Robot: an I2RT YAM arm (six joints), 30 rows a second.
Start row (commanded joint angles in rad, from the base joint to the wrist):
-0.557, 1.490, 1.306, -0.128, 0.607, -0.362
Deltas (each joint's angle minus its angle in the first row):
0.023, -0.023, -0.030, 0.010, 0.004, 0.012
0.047, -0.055, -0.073, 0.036, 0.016, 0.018
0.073, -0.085, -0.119, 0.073, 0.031, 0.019
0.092, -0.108, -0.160, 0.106, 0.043, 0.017
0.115, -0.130, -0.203, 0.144, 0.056, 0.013
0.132, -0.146, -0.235, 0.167, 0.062, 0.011
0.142, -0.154, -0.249, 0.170, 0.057, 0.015
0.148, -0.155, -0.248, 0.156, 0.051, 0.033
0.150, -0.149, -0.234, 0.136, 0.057, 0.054
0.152, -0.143, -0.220, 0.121, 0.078, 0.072
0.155, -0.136, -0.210, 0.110, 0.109, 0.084
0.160, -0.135, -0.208, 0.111, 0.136, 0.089
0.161, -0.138, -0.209, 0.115, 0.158, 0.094
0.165, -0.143, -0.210, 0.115, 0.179, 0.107
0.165, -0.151, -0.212, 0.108, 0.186, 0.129
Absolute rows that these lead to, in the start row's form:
-0.534, 1.467, 1.276, -0.118, 0.611, -0.350
-0.510, 1.435, 1.233, -0.092, 0.623, -0.344
-0.484, 1.405, 1.187, -0.055, 0.638, -0.343
-0.465, 1.382, 1.146, -0.022, 0.650, -0.345
-0.442, 1.360, 1.103, 0.016, 0.663, -0.349
-0.425, 1.344, 1.071, 0.039, 0.669, -0.351
-0.415, 1.336, 1.057, 0.042, 0.664, -0.347
-0.409, 1.335, 1.058, 0.028, 0.658, -0.329
-0.407, 1.341, 1.072, 0.008, 0.664, -0.308
-0.405, 1.347, 1.086, -0.007, 0.685, -0.290
-0.402, 1.354, 1.096, -0.018, 0.716, -0.278
-0.397, 1.355, 1.098, -0.017, 0.743, -0.273
-0.396, 1.352, 1.097, -0.013, 0.765, -0.268
-0.392, 1.347, 1.096, -0.013, 0.786, -0.255
-0.392, 1.339, 1.094, -0.020, 0.793, -0.233

